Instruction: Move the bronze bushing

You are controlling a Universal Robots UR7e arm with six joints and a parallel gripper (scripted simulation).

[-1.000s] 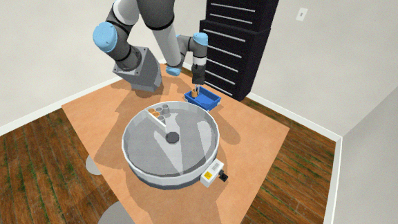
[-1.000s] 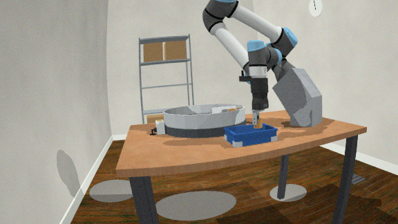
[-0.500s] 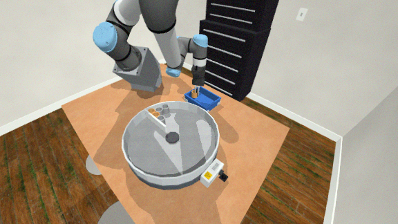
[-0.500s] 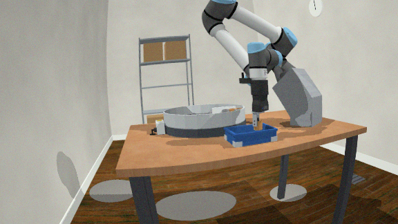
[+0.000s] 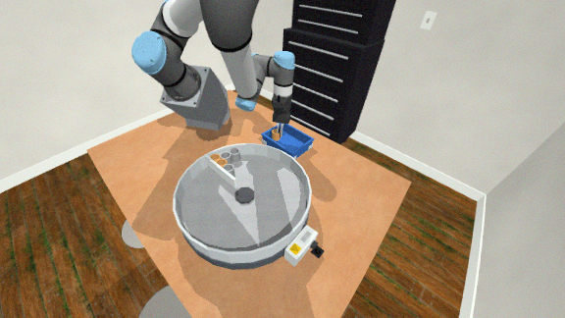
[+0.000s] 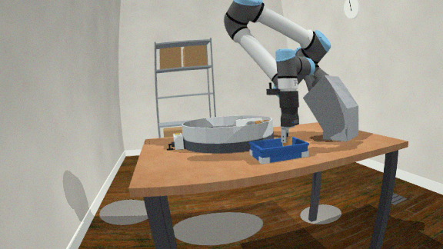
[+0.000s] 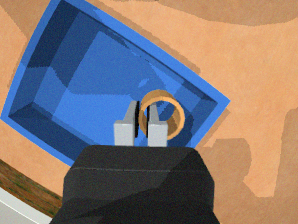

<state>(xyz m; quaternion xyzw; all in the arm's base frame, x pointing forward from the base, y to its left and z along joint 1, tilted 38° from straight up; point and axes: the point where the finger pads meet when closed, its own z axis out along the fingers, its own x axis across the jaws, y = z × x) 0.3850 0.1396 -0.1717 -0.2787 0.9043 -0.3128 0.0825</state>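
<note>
The blue crate is 3 cm ahead of my hand, 2 cm to the left of it and 4 cm below it. Round my hand: grey round turntable 13 cm ahead, 34 cm to the right, 1 cm below.
</note>
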